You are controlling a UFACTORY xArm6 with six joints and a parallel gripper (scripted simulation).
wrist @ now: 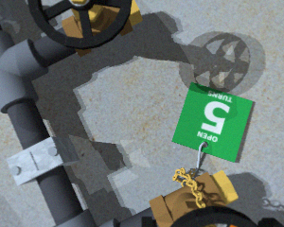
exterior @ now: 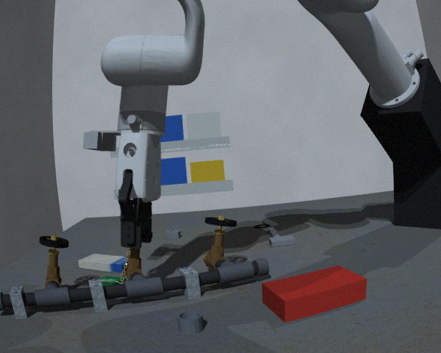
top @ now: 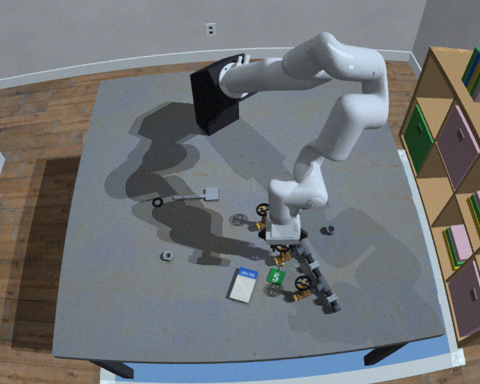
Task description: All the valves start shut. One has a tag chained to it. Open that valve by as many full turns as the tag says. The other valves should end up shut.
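Now: hand 9 cm above the green tag and 6 cm short of it. Round my hand: notepad 13 cm ahead, 9 cm to the right, 8 cm below; grey flat tool 32 cm to the right, 16 cm behind, 8 cm below; red block 27 cm behind, 7 cm below, 5 cm to the left.
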